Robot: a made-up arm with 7 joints.
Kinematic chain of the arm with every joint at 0, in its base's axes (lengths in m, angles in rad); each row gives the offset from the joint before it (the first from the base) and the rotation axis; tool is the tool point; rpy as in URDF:
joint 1: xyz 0 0 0.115 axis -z
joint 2: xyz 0 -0.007 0.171 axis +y
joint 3: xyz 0 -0.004 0.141 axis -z
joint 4: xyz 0 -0.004 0.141 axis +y
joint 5: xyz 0 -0.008 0.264 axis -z
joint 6: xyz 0 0 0.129 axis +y
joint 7: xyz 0 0 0.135 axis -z
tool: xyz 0 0 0 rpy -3.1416 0 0
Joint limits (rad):
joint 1: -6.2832..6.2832
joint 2: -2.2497..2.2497
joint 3: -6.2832..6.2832
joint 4: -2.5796..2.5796
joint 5: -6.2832..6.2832
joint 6: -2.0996..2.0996
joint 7: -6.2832..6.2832
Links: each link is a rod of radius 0.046 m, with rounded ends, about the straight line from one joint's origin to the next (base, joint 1, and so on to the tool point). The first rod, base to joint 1, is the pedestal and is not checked.
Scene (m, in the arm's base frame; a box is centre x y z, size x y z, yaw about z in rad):
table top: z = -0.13
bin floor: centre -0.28 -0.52 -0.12 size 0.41 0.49 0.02 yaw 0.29
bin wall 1: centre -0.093 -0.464 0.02 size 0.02 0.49 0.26 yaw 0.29
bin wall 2: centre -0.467 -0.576 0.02 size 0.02 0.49 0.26 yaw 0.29
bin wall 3: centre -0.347 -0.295 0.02 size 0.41 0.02 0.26 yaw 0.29
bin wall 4: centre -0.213 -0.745 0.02 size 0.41 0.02 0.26 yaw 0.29
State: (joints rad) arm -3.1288 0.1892 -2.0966 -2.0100 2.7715 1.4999 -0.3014
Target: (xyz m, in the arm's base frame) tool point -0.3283 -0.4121 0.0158
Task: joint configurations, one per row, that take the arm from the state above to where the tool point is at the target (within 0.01 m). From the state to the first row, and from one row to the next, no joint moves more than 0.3 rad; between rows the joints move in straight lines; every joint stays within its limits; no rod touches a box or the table.
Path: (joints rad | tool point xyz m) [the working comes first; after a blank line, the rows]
Joints at the target: -0.8596 -1.0555 -0.0001 -1.2876 3.1700 0.8018 -0.3014
Straight joint move there: touches bin wall 1.

1: -2.8467 0.1091 -1.8332 -1.9349 2.8225 1.4473 -0.3014 | -0.0408 0.3499 0.2879
2: -2.5646 0.0290 -1.5699 -1.8598 2.8735 1.3948 -0.3014 | 0.1637 0.3395 0.3250
3: -2.2825 -0.0511 -1.3065 -1.7848 2.9244 1.3422 -0.3014 | 0.3417 0.2083 0.3493
4: -2.0005 -0.1313 -1.0432 -1.7097 2.9754 1.2896 -0.3014 | 0.4245 -0.0121 0.3577
5: -1.7184 -0.2114 -0.7798 -1.6346 3.0264 1.2370 -0.3014 | 0.3725 -0.2542 0.3509
6: -1.4363 -0.2915 -0.5165 -1.5595 3.0774 1.1845 -0.3014 | 0.1913 -0.4376 0.3330
7: -1.1542 -0.3716 -0.2531 -1.4844 3.1283 1.1319 -0.3014 | -0.0683 -0.4984 0.3113
8: -0.8721 -0.4517 0.0103 -1.4093 3.1793 1.0793 -0.3014 | -0.3283 -0.4121 0.2950
9: -0.8680 -0.6530 0.0068 -1.3687 3.1762 0.9868 -0.3014 | -0.3389 -0.4246 0.2049
10: -0.8638 -0.8542 0.0034 -1.3282 3.1731 0.8943 -0.3014 | -0.3391 -0.4247 0.1109
11: -0.8596 -1.0555 -0.0001 -1.2876 3.1700 0.8018 -0.3014 | -0.3283 -0.4121 0.0158

